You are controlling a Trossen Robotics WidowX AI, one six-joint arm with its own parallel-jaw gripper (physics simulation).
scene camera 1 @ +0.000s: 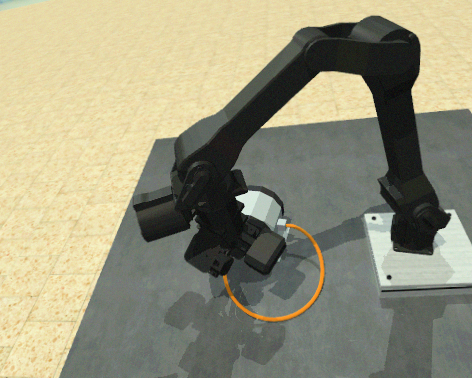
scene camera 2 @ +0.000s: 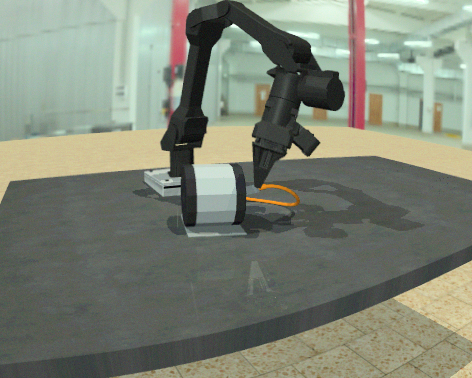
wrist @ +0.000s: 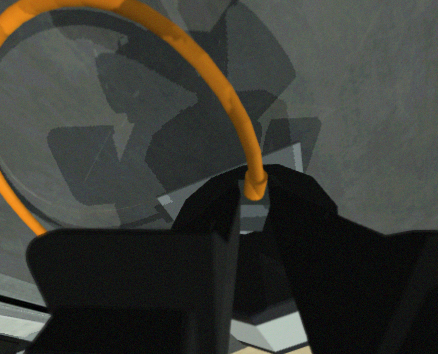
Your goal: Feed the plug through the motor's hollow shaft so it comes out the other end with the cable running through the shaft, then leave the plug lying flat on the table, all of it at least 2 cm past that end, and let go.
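Frame: origin at the arm's base, x ahead, y left, z up, level; centimetres.
Seen in the pictures: gripper, fingertip midpoint: (scene camera 1: pixel 234 247) (scene camera 2: pixel 257 187) (wrist: pixel 253 195); arm's base, link origin: (scene camera 1: pixel 412 239).
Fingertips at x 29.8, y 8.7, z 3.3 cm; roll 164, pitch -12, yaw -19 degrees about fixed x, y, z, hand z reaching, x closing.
Observation:
Offsets run from my fingertips to a thing's top centre. "spot": to the spot under its first point. Level surfaces: height alone.
The motor {dx -1.4, dy -7.6, dz +3.8 cm} (scene camera 1: pixel 260 206) (scene camera 2: pixel 215 195) (wrist: pixel 277 330), a white drum with black end caps, lies on its side on a flat pale base. My gripper (scene camera 2: pixel 258 186) (wrist: pixel 253 195) is shut on the grey plug {dx -0.3, dy -1.2, dz +0.8 cm} (wrist: pixel 253 212), beside one end cap and above the table. The plug's orange collar {spot: dx +0.2, dy +1.2, dz +0.7 cm} (wrist: pixel 255 187) shows at the fingertips in the wrist view. The orange cable (scene camera 1: pixel 322 270) (scene camera 2: pixel 298 199) (wrist: pixel 220 87) leaves it and curves in a wide loop back toward the motor. In scene camera 1 the arm hides the fingertips. The shaft opening is hidden, so I cannot tell whether the plug's tip is inside it.
The dark grey table {dz -6.4 cm} (scene camera 1: pixel 350 335) (scene camera 2: pixel 125 300) (wrist: pixel 380 110) carries the motor and the arm's base. The pale base plate (scene camera 1: pixel 372 250) (scene camera 2: pixel 155 181) is bolted under the arm. The cable loop spreads out from the motor's plug side, and the table's edge lies beyond the motor.

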